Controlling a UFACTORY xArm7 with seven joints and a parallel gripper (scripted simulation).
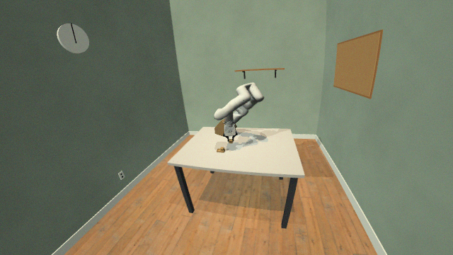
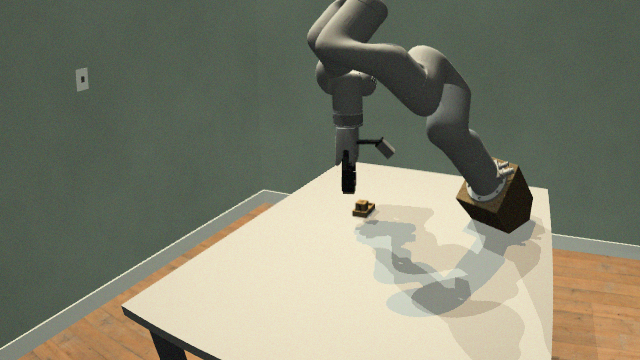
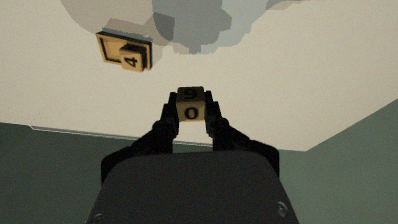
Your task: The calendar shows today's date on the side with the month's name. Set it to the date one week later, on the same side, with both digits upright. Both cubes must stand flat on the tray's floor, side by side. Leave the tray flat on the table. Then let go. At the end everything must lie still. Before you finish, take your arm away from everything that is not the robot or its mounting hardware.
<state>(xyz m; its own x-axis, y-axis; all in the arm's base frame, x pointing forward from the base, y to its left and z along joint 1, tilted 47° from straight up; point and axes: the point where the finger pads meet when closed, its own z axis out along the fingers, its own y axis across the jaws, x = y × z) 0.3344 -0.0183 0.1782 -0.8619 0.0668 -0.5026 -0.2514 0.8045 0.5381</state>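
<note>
The digit cube lies 10 mm below my hand. Round my hand: wooden calendar tray (120 mm below, 110 mm to the right).
</note>
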